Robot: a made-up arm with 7 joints.
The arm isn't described. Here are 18 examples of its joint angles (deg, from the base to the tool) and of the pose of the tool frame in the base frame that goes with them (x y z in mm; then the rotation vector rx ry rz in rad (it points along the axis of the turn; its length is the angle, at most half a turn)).
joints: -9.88 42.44 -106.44 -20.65 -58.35 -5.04 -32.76
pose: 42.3 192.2 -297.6 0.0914 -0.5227 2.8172
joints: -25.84 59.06 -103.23 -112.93 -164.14 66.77 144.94
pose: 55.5 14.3 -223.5 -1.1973 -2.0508 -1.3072
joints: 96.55 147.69 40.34 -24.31 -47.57 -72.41 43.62
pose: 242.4 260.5 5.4 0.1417 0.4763 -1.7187
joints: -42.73 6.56 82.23 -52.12 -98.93 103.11 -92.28
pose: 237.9 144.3 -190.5 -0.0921 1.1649 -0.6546
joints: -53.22 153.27 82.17 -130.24 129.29 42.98 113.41
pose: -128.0 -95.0 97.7 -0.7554 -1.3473 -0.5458
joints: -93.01 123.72 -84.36 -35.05 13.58 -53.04 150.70
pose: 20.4 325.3 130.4 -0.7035 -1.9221 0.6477
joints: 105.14 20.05 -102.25 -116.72 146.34 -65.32 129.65
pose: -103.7 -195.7 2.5 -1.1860 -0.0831 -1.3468
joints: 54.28 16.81 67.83 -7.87 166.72 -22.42 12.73
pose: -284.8 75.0 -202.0 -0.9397 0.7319 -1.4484
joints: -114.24 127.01 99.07 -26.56 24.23 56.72 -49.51
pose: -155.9 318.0 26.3 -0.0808 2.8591 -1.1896
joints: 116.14 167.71 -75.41 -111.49 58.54 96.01 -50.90
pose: -9.2 231.8 31.7 0.5071 -2.3639 0.2319
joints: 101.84 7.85 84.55 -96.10 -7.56 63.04 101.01
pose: -217.5 136.2 77.7 -2.4599 0.7623 -1.7581
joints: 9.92 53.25 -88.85 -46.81 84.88 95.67 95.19
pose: -55.4 170.5 -291.6 1.5610 1.2690 1.1993
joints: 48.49 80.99 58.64 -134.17 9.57 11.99 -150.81
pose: 120.5 122.9 38.7 -1.7979 -0.7868 1.3496
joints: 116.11 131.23 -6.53 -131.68 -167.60 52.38 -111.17
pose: -63.5 126.0 -116.7 -1.2975 0.3675 0.1950
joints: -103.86 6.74 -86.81 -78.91 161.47 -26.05 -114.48
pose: 175.9 -241.7 -30.2 -0.1818 -1.8094 -1.7421
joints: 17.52 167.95 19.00 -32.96 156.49 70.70 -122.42
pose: 179.9 53.7 298.0 1.1615 -0.5188 -1.8038
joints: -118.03 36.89 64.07 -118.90 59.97 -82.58 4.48
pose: 13.7 146.3 158.5 0.4134 0.2265 -0.5525
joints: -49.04 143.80 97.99 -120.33 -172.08 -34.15 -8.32
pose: -175.8 -51.5 107.8 1.6791 1.8261 1.7848
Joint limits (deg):
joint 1: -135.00..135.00
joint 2: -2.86..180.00
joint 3: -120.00..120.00
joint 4: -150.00..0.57
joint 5: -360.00..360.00
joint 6: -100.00..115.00
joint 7: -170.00..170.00
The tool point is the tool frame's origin. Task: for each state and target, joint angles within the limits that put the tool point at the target. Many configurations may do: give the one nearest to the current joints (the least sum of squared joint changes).
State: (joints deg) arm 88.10 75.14 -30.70 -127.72 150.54 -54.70 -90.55
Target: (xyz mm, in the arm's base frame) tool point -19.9 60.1 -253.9
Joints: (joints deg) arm 44.43 43.03 -32.32 -99.20 150.54 -54.70 -90.55
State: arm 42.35 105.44 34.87 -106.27 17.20 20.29 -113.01
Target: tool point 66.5 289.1 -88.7
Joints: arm 46.69 82.84 13.26 -73.29 17.20 20.29 -113.01
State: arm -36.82 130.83 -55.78 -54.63 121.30 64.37 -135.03
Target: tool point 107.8 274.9 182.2
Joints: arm 0.91 133.55 -27.63 -41.20 121.30 64.37 -135.03
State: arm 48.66 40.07 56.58 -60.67 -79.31 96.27 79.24
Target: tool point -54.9 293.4 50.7
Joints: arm 58.70 57.51 84.96 -77.55 -79.31 96.27 79.24
